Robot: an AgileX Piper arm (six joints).
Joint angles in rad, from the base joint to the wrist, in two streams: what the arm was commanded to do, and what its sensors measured. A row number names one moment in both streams.
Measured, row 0:
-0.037, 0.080, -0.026, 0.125, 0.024, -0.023
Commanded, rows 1 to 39:
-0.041, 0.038, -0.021, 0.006, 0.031, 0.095
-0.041, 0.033, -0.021, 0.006, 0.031, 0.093
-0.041, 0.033, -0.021, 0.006, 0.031, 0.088
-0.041, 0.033, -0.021, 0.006, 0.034, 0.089
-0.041, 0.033, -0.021, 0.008, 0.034, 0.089
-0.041, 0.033, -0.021, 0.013, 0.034, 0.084
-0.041, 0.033, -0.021, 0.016, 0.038, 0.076
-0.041, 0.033, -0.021, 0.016, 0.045, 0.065
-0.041, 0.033, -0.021, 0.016, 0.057, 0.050
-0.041, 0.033, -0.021, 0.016, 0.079, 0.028
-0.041, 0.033, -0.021, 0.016, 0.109, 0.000
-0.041, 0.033, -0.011, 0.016, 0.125, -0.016
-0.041, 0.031, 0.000, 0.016, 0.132, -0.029
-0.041, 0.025, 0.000, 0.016, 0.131, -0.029
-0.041, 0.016, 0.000, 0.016, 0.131, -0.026
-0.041, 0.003, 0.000, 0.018, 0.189, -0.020
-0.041, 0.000, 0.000, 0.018, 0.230, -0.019
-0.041, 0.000, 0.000, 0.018, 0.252, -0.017
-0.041, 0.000, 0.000, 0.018, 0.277, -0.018
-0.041, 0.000, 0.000, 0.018, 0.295, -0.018
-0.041, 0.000, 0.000, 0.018, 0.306, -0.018
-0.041, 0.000, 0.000, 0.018, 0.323, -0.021
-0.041, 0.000, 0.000, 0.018, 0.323, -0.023
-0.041, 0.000, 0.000, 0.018, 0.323, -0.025
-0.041, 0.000, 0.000, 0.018, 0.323, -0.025
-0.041, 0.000, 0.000, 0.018, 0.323, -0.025
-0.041, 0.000, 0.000, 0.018, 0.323, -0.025
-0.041, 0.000, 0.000, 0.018, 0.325, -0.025
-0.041, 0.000, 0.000, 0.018, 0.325, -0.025
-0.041, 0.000, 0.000, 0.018, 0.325, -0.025
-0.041, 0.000, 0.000, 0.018, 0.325, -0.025
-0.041, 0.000, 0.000, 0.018, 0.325, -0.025
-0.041, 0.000, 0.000, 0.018, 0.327, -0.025
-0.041, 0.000, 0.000, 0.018, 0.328, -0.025
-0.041, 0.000, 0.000, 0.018, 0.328, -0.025
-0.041, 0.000, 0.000, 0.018, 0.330, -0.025
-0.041, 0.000, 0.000, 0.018, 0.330, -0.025
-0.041, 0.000, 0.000, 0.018, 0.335, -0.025
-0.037, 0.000, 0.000, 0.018, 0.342, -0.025
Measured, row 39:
-0.037, 0.006, 0.000, 0.025, 0.330, -0.019
